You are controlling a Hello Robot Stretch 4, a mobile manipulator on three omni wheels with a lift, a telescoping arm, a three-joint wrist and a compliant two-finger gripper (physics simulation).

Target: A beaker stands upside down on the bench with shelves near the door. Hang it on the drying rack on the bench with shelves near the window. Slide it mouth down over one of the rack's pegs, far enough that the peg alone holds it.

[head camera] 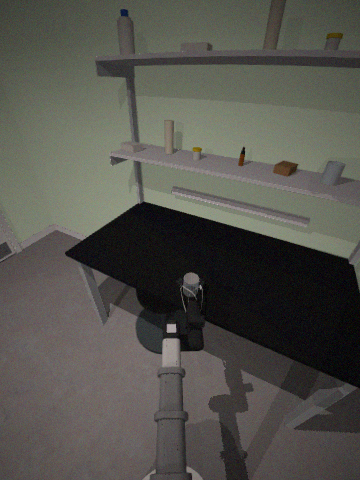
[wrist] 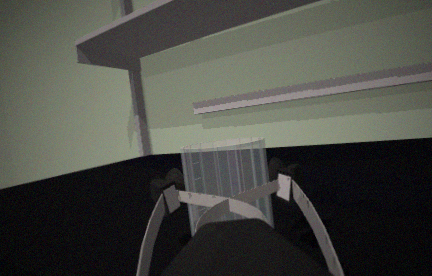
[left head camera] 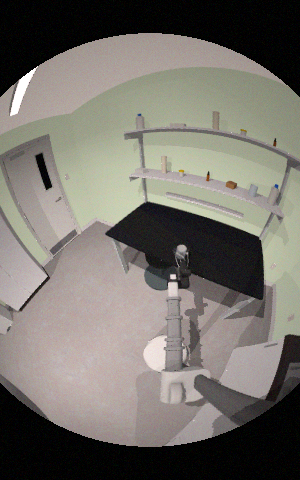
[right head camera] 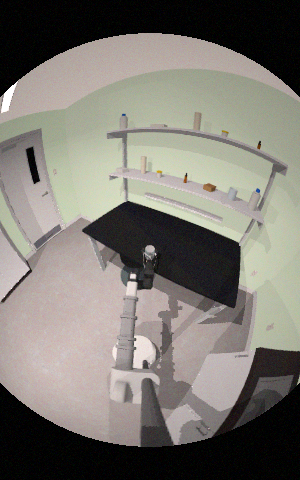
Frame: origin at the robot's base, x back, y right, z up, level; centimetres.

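Seen in the pictures: gripper, fingertip midpoint: (head camera: 190,278) (wrist: 225,178) (left head camera: 180,247) (right head camera: 149,248); robot's base, origin of the base link: (left head camera: 164,352) (right head camera: 134,352).
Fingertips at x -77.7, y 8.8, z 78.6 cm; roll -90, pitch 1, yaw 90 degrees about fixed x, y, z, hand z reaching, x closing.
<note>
Pixels of each thing's top centre, then the offset from my fingertips to it. "pt": a spot on its surface instead. Level surfaces: height alone.
- clear grey beaker, middle of its top: (wrist: 221,142) (head camera: 191,278) (right head camera: 149,248) (left head camera: 181,247) dx +3.2, dy +0.1, dz +3.8 cm
- black bench, its level: dz -5.2 cm
- lower shelf, its level: dz +40.5 cm
- brown box, surface spot: (head camera: 285,168) pt dx -28.9, dy +45.0, dz +44.0 cm
The clear grey beaker (head camera: 191,279) (left head camera: 182,248) (right head camera: 150,249) (wrist: 227,167) stands upright with its closed end up, near the front edge of the black bench (head camera: 270,285) (left head camera: 225,250) (right head camera: 200,255) (wrist: 90,210). My gripper (head camera: 191,286) (left head camera: 182,255) (right head camera: 150,255) (wrist: 225,178) reaches in from the front. Its two dark fingertips press against the left and right sides of the beaker, so it is shut on it. The beaker's lower rim is hidden behind the gripper body in the wrist view. The drying rack does not show in these views.
Two shelves hang above the bench; the lower shelf (head camera: 220,167) holds bottles, jars and a brown box (head camera: 285,168). A rail (head camera: 240,205) runs along the wall below. A dark round stool (head camera: 150,330) stands under the front edge. The door (left head camera: 42,195) is at the left.
</note>
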